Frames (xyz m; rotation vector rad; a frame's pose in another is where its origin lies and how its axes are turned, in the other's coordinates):
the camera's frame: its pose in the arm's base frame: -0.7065 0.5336 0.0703 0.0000 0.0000 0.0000
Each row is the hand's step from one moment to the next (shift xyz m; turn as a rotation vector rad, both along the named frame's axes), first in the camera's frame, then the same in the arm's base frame.
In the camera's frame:
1: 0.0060 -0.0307 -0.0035 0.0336 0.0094 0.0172
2: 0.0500 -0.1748 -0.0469 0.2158 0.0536 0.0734
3: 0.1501 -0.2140 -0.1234 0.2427 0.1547 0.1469
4: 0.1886 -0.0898 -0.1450 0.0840 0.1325 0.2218
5: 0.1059 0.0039 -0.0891 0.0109 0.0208 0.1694
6: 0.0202 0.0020 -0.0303 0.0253 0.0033 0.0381
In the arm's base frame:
1: 0.0060 -0.0307 -0.0035 0.0336 0.0094 0.0172
2: 0.0500 -0.1748 -0.0469 0.2158 0.0536 0.0734
3: 0.1501 -0.2140 -0.1234 0.2427 0.1547 0.1469
4: 0.1886 -0.0898 -0.1450 0.0840 0.1325 0.2218
5: 0.1059 0.0039 -0.0891 0.0109 0.0208 0.1694
6: 0.0202 0.0020 -0.0303 0.0253 0.0033 0.0381

